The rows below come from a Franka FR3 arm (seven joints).
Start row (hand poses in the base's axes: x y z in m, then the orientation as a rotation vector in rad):
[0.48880 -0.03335 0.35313 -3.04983 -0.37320 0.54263]
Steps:
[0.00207 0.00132 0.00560 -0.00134 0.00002 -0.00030]
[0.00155 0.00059 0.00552 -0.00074 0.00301 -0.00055]
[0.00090 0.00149 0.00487 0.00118 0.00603 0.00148]
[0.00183 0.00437 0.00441 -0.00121 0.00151 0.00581]
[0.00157 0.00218 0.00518 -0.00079 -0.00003 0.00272]
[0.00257 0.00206 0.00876 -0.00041 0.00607 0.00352]
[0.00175 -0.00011 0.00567 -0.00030 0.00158 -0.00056]
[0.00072 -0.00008 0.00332 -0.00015 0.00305 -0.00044]
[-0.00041 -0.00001 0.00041 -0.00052 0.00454 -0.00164]
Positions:
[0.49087 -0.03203 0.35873 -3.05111 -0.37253 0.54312]
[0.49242 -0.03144 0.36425 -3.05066 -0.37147 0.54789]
[0.49332 -0.02995 0.36912 -3.04715 -0.37377 0.55661]
[0.49515 -0.02558 0.37353 -3.04761 -0.38250 0.55959]
[0.49672 -0.02340 0.37871 -3.04832 -0.38658 0.55996]
[0.49929 -0.02134 0.38747 -3.04620 -0.39178 0.56939]
[0.50104 -0.02145 0.39314 -3.04586 -0.39082 0.57185]
[0.50176 -0.02153 0.39646 -3.04477 -0.39002 0.57646]
[0.50135 -0.02154 0.39687 -3.04343 -0.38726 0.58338]

